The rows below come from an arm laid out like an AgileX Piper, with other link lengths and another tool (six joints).
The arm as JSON. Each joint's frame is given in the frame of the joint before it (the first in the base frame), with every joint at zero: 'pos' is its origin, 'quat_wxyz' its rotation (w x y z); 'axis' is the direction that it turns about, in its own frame. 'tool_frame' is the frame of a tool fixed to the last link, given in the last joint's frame.
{
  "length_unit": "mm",
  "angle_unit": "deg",
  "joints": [
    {
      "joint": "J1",
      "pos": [
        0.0,
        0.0,
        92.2
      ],
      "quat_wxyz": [
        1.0,
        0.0,
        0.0,
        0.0
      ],
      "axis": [
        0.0,
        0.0,
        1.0
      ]
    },
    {
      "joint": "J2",
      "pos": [
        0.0,
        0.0,
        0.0
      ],
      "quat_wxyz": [
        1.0,
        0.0,
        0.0,
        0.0
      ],
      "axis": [
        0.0,
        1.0,
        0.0
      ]
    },
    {
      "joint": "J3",
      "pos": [
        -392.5,
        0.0,
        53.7
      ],
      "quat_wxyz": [
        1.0,
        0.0,
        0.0,
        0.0
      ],
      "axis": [
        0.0,
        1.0,
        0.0
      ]
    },
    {
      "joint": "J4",
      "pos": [
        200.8,
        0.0,
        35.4
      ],
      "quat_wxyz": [
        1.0,
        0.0,
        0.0,
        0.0
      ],
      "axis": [
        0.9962,
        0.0,
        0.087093
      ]
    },
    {
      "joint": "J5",
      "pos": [
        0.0,
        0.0,
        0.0
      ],
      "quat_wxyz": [
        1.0,
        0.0,
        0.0,
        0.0
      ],
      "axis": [
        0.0,
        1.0,
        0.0
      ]
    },
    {
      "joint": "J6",
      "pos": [
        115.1,
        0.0,
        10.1
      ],
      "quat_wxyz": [
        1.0,
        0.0,
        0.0,
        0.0
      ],
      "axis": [
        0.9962,
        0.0,
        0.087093
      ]
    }
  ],
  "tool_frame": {
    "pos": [
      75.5,
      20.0,
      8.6
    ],
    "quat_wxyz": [
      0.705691,
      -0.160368,
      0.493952,
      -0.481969
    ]
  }
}
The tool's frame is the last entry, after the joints.
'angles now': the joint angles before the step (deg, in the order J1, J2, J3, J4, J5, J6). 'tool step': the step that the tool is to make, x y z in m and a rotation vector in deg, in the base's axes. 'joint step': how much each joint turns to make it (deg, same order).
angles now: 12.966, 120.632, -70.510, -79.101, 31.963, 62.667
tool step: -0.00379, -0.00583, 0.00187, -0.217, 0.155, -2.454
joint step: 0.001, -0.280, -0.001, 1.751, 1.920, -0.167
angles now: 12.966, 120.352, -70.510, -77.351, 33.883, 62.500
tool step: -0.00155, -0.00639, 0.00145, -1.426, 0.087, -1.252
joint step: -0.058, 0.000, 0.000, -0.131, 1.857, 0.002
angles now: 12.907, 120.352, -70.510, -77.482, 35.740, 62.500
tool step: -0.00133, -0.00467, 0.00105, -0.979, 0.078, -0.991
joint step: -0.049, 0.000, -0.001, 0.000, 1.361, 0.001
